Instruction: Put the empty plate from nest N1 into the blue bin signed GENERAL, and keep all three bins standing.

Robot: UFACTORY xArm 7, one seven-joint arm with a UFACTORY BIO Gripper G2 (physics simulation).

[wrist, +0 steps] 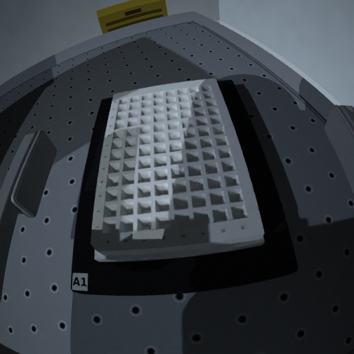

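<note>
A white plate (170, 241) with a grid of square wells sits in the middle of the wrist view, on a black nest (185, 277) whose corner label (80, 282) reads A1. The wells look empty, though shadows cross them. My gripper (189, 152) is open with nothing between its fingers; one finger shows at the left edge and part of the other at the right edge, on either side of the plate and apart from it. How high the fingers are above the plate is hard to tell. A sign reading N1, the blue GENERAL bin and the other bins do not show.
A grey perforated table top (135, 330) surrounds the nest, with a raised rim (150, 25) at the far side. A yellow object with dark bars (134, 22) is beyond the rim at the top. A pale wall (280, 30) is at the upper right.
</note>
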